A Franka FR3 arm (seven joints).
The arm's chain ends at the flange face. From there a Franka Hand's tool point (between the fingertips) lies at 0.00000 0.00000 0.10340 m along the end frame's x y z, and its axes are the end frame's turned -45 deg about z.
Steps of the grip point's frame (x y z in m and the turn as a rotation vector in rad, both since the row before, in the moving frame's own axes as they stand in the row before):
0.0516, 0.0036, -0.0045, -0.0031, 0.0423, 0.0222
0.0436, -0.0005, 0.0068, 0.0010, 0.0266, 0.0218
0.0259, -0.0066, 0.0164, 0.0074, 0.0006, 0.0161
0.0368, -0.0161, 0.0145, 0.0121, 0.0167, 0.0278
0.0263, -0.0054, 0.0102, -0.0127, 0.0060, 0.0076
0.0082, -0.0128, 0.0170, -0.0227, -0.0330, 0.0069
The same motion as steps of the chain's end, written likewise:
0.0357, -0.0311, -0.0044, 0.0277, 0.0321, 0.0222
0.0286, -0.0292, 0.0068, 0.0195, 0.0181, 0.0218
0.0141, -0.0224, 0.0164, 0.0057, -0.0048, 0.0161
0.0143, -0.0353, 0.0145, 0.0204, 0.0033, 0.0278
0.0134, -0.0229, 0.0102, -0.0047, 0.0132, 0.0076
-0.0025, -0.0189, 0.0171, -0.0394, -0.0073, 0.0069

